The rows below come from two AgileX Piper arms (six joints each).
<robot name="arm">
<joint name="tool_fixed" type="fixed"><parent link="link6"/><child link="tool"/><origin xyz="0 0 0" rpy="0 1.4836 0"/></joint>
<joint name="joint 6" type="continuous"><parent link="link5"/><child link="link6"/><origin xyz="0.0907 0 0.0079" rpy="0 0 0"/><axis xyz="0.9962 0 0.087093"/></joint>
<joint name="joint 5" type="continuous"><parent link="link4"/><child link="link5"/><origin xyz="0 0 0" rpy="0 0 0"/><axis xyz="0 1 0"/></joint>
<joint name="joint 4" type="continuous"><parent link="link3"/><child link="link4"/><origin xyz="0.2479 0 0.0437" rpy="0 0 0"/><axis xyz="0.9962 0 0.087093"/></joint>
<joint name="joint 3" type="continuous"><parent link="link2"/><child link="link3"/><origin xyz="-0.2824 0 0.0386" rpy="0 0 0"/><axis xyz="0 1 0"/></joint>
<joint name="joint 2" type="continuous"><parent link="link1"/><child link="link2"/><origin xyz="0 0 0" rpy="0 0 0"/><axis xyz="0 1 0"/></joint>
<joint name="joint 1" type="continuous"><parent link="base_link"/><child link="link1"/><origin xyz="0 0 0.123" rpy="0 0 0"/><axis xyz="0 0 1"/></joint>
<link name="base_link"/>
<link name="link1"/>
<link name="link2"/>
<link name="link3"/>
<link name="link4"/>
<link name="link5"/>
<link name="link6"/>
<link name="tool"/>
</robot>
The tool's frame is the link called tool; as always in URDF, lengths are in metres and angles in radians. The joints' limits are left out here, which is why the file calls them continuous.
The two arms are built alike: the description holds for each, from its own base.
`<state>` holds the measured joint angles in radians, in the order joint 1, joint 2, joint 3, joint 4, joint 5, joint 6, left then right.
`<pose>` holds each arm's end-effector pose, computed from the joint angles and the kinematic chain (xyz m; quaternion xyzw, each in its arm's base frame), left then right.
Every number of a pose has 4 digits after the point. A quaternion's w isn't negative.
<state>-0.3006 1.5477 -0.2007 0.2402 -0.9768 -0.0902 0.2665 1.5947 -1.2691 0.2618 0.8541 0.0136</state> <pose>0.2001 -0.0808 0.1481 0.1960 0.7777 -0.1541 0.5770 0.3201 0.1058 0.2879 -0.0620 0.9631 0.1476 0.2164</pose>
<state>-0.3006 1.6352 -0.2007 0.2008 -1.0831 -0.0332 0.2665 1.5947 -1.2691 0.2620 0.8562 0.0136</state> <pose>0.2054 -0.0805 0.1385 0.1956 0.7709 -0.1416 0.5894 0.3199 0.1058 0.2879 -0.0621 0.9633 0.1476 0.2153</pose>
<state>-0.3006 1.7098 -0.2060 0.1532 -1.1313 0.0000 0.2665 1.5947 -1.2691 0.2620 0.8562 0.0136</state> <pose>0.2102 -0.0783 0.1271 0.1863 0.7790 -0.1250 0.5855 0.3199 0.1058 0.2879 -0.0621 0.9633 0.1476 0.2153</pose>
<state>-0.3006 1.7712 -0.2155 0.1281 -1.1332 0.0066 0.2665 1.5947 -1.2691 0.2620 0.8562 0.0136</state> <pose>0.2135 -0.0772 0.1148 0.1795 0.7954 -0.1159 0.5672 0.3199 0.1058 0.2879 -0.0621 0.9633 0.1476 0.2153</pose>
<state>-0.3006 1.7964 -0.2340 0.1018 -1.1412 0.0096 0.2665 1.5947 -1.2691 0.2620 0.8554 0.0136</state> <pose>0.2192 -0.0768 0.1122 0.1693 0.7972 -0.1091 0.5692 0.3200 0.1058 0.2879 -0.0620 0.9632 0.1476 0.2157</pose>
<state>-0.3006 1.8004 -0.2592 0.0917 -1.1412 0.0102 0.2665 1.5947 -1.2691 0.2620 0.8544 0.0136</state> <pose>0.2262 -0.0780 0.1146 0.1645 0.7919 -0.1073 0.5783 0.3200 0.1058 0.2879 -0.0619 0.9631 0.1476 0.2162</pose>
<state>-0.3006 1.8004 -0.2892 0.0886 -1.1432 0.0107 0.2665 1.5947 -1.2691 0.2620 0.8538 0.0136</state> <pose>0.2341 -0.0803 0.1190 0.1622 0.7826 -0.1077 0.5913 0.3201 0.1058 0.2880 -0.0619 0.9631 0.1477 0.2165</pose>
